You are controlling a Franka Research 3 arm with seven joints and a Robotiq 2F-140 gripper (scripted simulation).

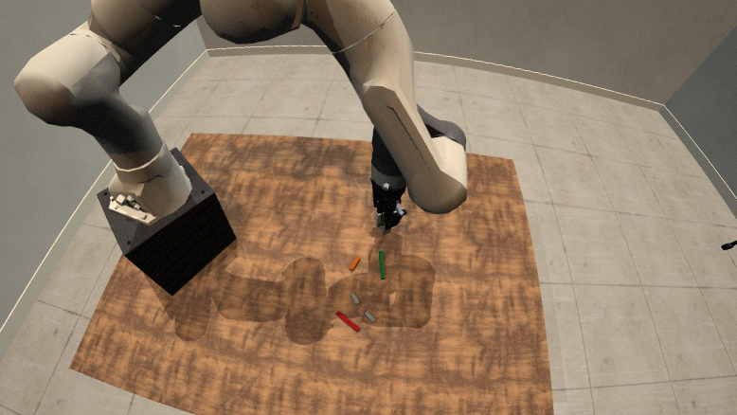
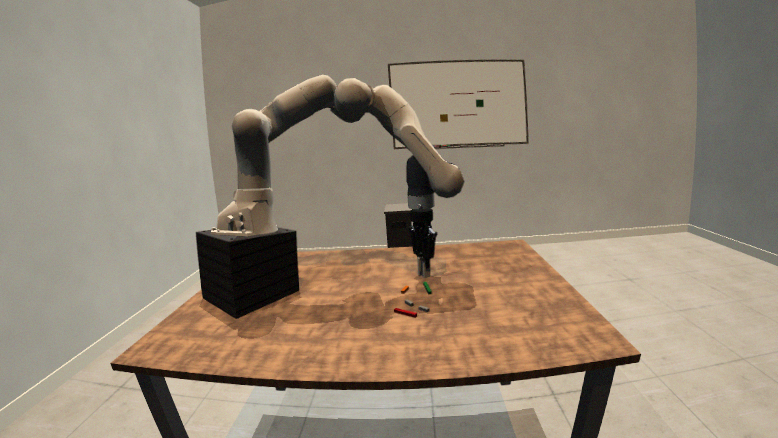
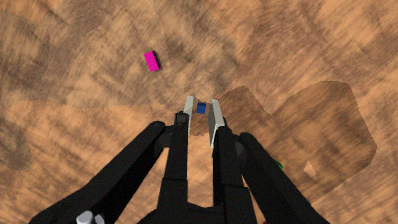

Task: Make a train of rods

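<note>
Now: hand 30 mm above the blue rod. From my hand the other things lie so: magenta rod: 10 mm ahead, 80 mm to the left, 30 mm below; then green rod: 110 mm to the right, 30 mm below; then orange rod: 70 mm behind, 110 mm to the right, 30 mm below.
</note>
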